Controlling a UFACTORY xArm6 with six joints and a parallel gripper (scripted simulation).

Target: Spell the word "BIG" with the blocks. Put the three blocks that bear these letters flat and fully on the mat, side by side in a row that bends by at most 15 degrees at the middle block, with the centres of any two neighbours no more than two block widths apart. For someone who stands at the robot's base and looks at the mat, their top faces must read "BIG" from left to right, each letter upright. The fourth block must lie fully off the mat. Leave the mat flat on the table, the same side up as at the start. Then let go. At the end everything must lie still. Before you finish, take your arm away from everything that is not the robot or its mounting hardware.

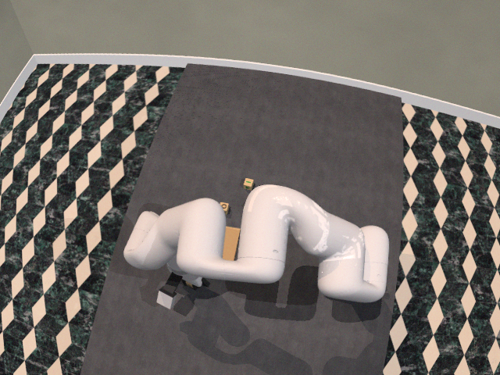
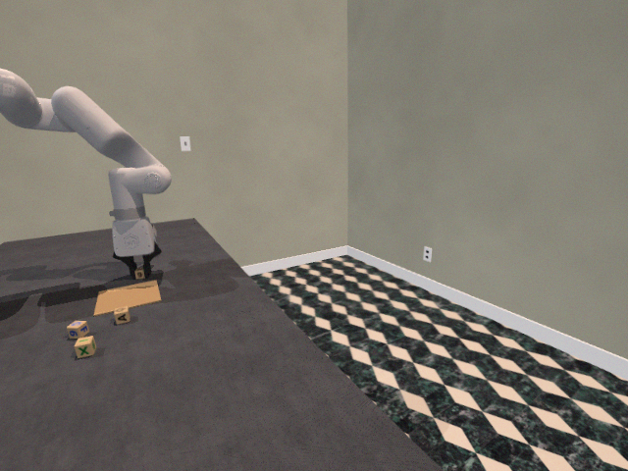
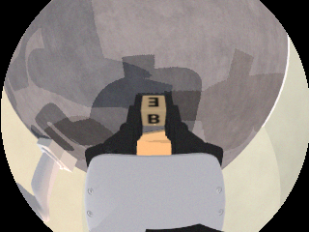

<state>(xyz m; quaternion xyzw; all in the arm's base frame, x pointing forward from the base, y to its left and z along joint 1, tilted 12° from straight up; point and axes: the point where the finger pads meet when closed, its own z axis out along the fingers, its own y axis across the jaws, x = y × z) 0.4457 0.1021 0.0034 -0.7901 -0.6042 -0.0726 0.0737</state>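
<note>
Now: the B block 10 mm below my hand. From my hand the other things lie so: tan mat (130 mm to the right, 30 mm behind, 20 mm below); G block (270 mm to the right, 120 mm behind, 10 mm below).
</note>
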